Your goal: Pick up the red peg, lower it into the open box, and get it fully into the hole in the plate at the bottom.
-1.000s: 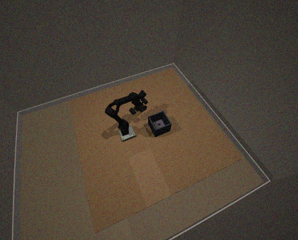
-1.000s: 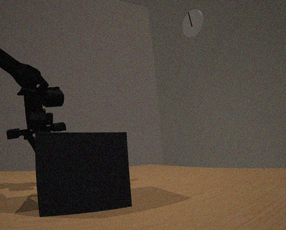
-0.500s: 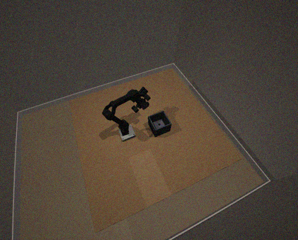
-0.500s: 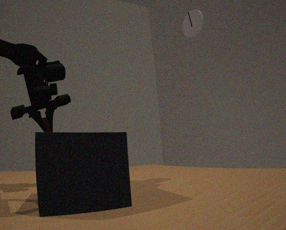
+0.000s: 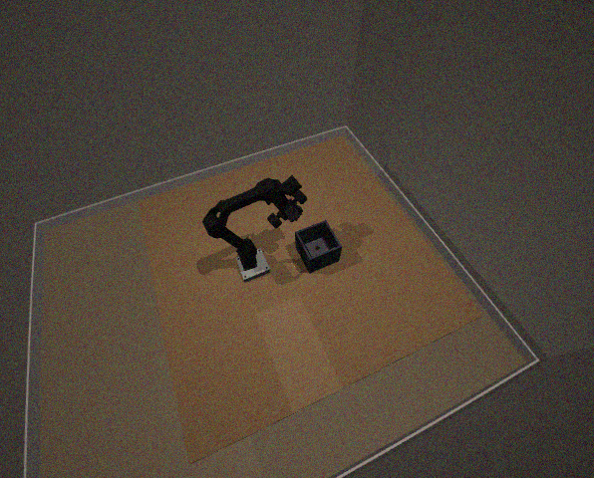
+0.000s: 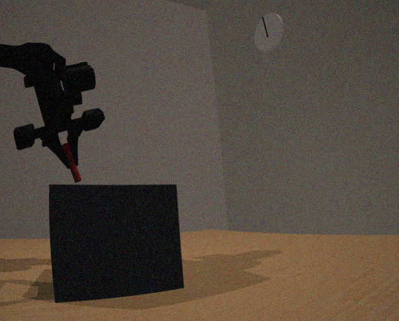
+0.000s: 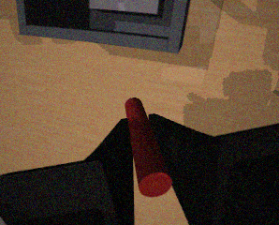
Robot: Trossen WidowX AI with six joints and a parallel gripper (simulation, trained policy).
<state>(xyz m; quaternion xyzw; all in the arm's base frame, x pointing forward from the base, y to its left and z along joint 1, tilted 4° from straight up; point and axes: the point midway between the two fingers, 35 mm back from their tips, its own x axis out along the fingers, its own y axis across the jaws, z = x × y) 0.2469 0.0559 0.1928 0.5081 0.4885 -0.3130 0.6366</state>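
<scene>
My gripper tip is now 15 cm above the grey plate, 11 cm to the left of it and 8 cm short of it. Round my gripper tip: red peg 1 cm above.
</scene>
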